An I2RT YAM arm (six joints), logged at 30 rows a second.
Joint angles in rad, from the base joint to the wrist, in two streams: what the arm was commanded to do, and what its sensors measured. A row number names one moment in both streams.
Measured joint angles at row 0:
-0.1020 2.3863 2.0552 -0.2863 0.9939 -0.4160
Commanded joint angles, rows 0 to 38:
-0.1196 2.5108 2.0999 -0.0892 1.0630 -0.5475
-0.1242 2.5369 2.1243 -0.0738 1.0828 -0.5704
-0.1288 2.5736 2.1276 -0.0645 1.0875 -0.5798
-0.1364 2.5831 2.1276 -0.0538 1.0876 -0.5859
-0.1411 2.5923 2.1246 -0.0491 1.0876 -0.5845
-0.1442 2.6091 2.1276 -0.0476 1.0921 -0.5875
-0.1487 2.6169 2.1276 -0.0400 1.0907 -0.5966
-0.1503 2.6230 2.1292 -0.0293 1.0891 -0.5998
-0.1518 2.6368 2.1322 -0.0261 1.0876 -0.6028
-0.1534 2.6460 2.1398 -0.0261 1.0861 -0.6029
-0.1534 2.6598 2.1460 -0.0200 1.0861 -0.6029
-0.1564 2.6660 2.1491 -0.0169 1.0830 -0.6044
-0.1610 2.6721 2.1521 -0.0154 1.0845 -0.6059
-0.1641 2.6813 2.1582 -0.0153 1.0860 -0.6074
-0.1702 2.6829 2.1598 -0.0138 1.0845 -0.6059
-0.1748 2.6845 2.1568 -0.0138 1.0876 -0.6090
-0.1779 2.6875 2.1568 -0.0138 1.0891 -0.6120
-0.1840 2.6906 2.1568 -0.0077 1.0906 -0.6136
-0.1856 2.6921 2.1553 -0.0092 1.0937 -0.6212
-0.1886 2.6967 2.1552 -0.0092 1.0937 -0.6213
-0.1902 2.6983 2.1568 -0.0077 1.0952 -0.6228
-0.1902 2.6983 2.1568 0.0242 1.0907 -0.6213
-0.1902 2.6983 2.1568 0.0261 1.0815 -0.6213
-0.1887 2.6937 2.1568 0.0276 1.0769 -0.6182
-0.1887 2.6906 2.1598 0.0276 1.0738 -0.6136
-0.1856 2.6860 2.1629 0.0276 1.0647 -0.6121
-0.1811 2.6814 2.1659 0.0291 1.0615 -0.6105
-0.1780 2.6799 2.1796 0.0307 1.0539 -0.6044
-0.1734 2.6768 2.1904 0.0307 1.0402 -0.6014
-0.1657 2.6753 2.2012 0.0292 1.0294 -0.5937
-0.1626 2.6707 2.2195 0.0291 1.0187 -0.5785
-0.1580 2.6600 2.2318 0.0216 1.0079 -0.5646
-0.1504 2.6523 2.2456 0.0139 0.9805 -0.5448
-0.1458 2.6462 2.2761 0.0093 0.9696 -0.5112
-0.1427 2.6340 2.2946 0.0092 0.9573 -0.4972
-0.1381 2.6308 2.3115 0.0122 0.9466 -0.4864
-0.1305 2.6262 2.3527 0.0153 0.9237 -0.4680
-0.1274 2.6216 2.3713 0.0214 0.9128 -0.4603
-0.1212 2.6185 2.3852 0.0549 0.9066 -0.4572
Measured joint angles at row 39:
-0.1535 2.6923 2.2971 -0.0368 0.9703 -0.5312
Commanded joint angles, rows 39 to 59:
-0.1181 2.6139 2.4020 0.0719 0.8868 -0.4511
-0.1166 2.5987 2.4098 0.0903 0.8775 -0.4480
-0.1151 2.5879 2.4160 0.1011 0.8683 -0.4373
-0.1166 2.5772 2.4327 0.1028 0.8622 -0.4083
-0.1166 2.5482 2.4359 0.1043 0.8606 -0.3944
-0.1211 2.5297 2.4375 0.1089 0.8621 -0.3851
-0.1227 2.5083 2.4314 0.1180 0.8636 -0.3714
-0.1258 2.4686 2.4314 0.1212 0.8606 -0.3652
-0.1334 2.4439 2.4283 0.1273 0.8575 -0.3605
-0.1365 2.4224 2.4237 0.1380 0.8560 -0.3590
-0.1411 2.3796 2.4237 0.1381 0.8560 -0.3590
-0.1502 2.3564 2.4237 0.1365 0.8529 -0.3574
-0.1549 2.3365 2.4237 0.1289 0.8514 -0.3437
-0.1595 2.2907 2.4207 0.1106 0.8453 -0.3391
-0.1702 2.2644 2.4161 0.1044 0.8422 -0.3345
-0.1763 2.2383 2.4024 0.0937 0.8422 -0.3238
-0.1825 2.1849 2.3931 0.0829 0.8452 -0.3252
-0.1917 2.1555 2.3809 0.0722 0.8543 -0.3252
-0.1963 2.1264 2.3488 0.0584 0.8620 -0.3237
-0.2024 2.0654 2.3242 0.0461 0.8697 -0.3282
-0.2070 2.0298 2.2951 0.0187 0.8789 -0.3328
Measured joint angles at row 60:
-0.2070 2.2078 2.3329 0.0135 0.8688 -0.3561
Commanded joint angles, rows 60 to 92:
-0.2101 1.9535 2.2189 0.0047 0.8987 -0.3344
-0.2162 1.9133 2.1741 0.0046 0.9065 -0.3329
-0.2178 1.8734 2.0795 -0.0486 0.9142 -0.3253
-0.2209 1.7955 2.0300 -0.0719 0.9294 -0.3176
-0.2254 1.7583 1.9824 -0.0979 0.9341 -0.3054
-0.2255 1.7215 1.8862 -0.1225 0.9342 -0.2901
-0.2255 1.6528 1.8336 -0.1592 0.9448 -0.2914
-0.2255 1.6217 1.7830 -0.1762 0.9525 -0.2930
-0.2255 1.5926 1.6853 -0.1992 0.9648 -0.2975
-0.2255 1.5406 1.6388 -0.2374 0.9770 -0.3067
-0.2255 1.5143 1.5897 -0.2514 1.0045 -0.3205
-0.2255 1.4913 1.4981 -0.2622 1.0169 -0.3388
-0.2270 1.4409 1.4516 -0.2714 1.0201 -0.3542
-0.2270 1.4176 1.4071 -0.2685 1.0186 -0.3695
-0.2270 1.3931 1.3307 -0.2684 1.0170 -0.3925
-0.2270 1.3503 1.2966 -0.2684 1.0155 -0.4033
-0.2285 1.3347 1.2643 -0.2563 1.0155 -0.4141
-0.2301 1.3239 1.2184 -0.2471 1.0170 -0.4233
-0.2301 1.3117 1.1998 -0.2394 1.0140 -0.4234
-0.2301 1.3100 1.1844 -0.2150 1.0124 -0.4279
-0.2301 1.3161 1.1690 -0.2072 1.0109 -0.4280
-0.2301 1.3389 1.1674 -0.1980 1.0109 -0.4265
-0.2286 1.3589 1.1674 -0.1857 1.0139 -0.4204
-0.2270 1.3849 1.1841 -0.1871 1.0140 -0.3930
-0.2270 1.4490 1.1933 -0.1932 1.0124 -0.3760
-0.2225 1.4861 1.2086 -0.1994 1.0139 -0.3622
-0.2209 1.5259 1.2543 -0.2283 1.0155 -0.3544
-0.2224 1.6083 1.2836 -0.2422 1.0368 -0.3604
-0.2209 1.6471 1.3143 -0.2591 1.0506 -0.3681
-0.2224 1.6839 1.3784 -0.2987 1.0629 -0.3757
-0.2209 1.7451 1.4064 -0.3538 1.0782 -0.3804
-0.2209 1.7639 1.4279 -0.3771 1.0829 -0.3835
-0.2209 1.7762 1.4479 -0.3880 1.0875 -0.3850
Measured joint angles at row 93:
-0.2291 1.7340 1.3739 -0.2970 1.0275 -0.3920
